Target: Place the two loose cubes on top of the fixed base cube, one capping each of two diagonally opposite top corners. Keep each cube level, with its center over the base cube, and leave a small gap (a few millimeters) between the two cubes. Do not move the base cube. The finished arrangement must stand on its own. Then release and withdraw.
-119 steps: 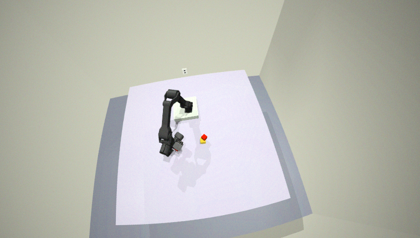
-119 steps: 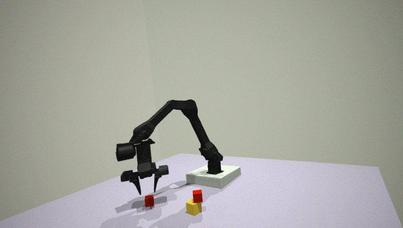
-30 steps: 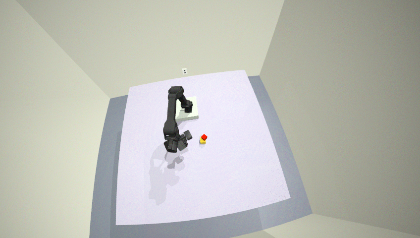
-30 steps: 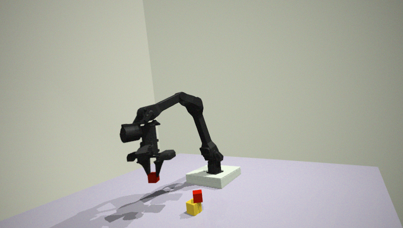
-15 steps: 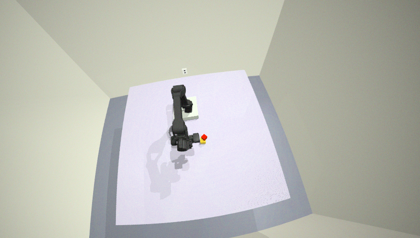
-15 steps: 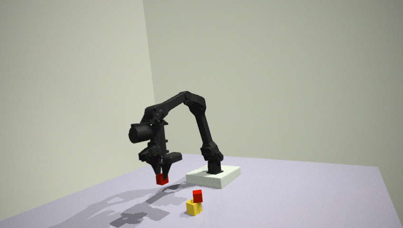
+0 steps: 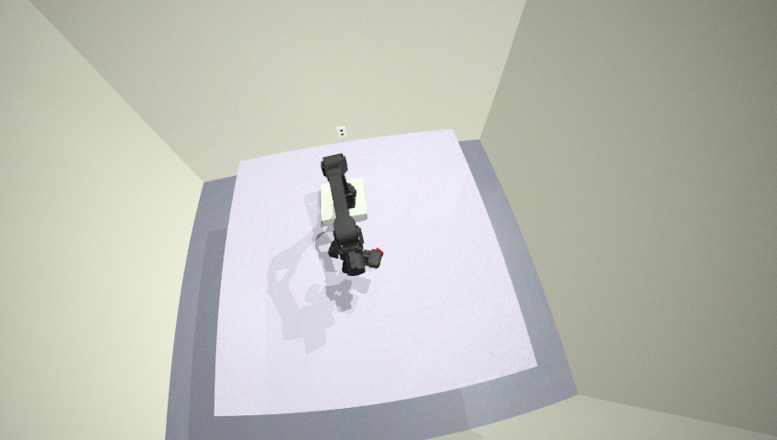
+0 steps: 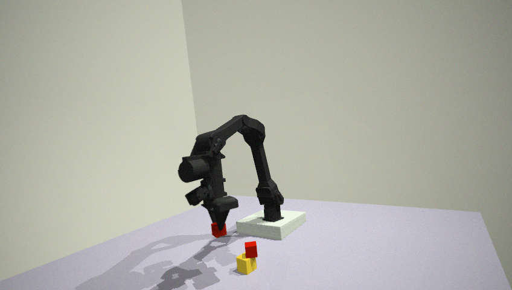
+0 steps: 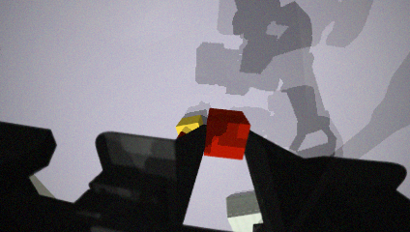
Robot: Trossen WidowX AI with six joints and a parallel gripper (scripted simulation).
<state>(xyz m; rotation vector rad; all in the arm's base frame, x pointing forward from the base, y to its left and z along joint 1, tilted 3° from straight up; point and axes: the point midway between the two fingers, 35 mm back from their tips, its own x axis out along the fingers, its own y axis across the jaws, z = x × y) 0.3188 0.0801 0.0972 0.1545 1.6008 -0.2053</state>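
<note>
Now: gripper tip 4 cm past the yellow cube, 6 cm to the right of it and 10 cm above it.
</note>
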